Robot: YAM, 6 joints.
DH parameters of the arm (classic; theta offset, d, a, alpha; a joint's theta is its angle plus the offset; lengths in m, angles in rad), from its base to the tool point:
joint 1: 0 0.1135 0.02 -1.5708
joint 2: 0 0 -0.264 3.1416
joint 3: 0.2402 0 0.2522 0
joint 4: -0.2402 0 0.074 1.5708
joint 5: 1.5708 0 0 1.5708
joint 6: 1.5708 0.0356 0 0
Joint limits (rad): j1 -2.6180..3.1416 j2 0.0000..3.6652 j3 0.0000..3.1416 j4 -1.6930..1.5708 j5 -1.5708..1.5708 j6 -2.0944..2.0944
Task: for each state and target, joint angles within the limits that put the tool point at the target. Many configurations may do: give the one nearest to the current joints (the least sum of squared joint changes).
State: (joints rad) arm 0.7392 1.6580 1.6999 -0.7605 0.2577 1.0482
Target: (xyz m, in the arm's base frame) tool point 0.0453 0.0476 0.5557
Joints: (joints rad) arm 0.9044 0.9086 1.8371 -0.9109 0.1746 1.0482
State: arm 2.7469 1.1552 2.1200 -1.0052 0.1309 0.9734
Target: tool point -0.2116 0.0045 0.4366
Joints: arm 3.1311 1.2437 1.6525 -1.2188 0.0643 0.9734
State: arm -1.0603 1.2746 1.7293 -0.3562 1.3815 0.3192
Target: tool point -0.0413 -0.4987 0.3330
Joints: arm -1.5865 2.1550 2.0098 -0.1445 1.2206 0.3192
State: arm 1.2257 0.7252 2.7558 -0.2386 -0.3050 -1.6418
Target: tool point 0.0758 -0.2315 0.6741
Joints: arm 1.9111 1.0242 2.8032 -0.0520 -0.1643 -1.6418
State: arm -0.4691 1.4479 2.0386 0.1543 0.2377 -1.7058
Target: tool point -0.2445 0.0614 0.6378
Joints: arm -0.2863 0.7048 2.2423 0.2094 0.2888 -1.7058
